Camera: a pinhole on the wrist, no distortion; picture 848 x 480 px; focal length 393.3 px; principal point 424.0 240.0 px. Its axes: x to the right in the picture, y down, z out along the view. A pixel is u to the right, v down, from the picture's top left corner.
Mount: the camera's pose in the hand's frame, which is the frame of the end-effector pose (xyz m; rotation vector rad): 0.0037 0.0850 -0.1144 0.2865 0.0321 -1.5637
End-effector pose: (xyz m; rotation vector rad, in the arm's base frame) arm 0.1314 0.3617 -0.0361 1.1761 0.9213 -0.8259
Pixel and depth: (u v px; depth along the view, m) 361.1 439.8 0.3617
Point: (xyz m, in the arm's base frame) 0.2847 0.0969 -0.0901
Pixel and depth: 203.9 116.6 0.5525
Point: 0.3501 -0.0133 0.3689
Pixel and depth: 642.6 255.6 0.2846
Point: 0.0256 0.2105 -0.0421
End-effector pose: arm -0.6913 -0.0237 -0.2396 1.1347 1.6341 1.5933
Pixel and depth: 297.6 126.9 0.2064
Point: -0.5537 -0.0666 -0.1555
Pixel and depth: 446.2 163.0 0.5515
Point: -0.2688 0.0055 -0.3667
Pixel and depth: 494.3 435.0 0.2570
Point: -0.6093 0.1251 -0.2565
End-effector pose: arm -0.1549 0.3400 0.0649 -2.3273 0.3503 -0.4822
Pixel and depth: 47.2 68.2 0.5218
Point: -0.2877 0.3988 -0.6473
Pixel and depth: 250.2 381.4 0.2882
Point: -0.0297 0.3367 -0.1648
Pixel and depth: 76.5 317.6 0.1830
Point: -0.1268 0.2530 -0.1456
